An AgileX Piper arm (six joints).
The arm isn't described. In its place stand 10 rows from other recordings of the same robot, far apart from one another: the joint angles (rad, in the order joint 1, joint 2, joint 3, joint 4, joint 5, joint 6), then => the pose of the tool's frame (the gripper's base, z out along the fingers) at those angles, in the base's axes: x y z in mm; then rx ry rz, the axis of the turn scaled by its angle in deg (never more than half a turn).
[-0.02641, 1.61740, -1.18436, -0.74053, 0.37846, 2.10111] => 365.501 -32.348 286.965 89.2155 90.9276 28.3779
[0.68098, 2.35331, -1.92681, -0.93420, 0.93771, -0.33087] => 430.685 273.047 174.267 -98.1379 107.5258 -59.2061
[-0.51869, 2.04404, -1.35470, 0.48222, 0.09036, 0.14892] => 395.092 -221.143 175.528 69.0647 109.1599 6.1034
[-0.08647, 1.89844, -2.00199, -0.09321, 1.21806, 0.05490] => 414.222 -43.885 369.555 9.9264 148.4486 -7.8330
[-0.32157, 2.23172, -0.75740, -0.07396, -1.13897, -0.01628] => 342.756 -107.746 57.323 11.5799 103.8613 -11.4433
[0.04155, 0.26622, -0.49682, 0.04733, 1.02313, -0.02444] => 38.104 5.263 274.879 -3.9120 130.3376 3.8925
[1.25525, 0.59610, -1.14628, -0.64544, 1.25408, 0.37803] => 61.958 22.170 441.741 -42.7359 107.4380 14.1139
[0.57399, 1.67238, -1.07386, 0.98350, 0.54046, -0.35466] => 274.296 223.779 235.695 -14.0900 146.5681 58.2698
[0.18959, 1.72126, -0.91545, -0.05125, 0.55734, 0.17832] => 305.122 56.041 160.867 -4.1360 162.9855 1.7377
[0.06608, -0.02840, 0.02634, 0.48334, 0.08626, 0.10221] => 54.965 7.289 198.999 21.4520 88.1623 31.0669
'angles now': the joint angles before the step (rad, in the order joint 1, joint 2, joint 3, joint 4, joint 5, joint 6). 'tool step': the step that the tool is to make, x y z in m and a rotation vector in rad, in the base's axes. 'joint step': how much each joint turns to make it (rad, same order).
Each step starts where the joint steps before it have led.
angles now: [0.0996 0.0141 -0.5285 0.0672 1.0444 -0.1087]
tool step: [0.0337 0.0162 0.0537 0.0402 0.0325 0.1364]
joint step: [-0.0002 0.2791 -0.1776 0.1730 -0.0578 -0.1222]
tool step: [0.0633 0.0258 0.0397 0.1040 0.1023 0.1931]
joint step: [0.0013 0.3414 -0.1754 0.2817 -0.0206 -0.1778]
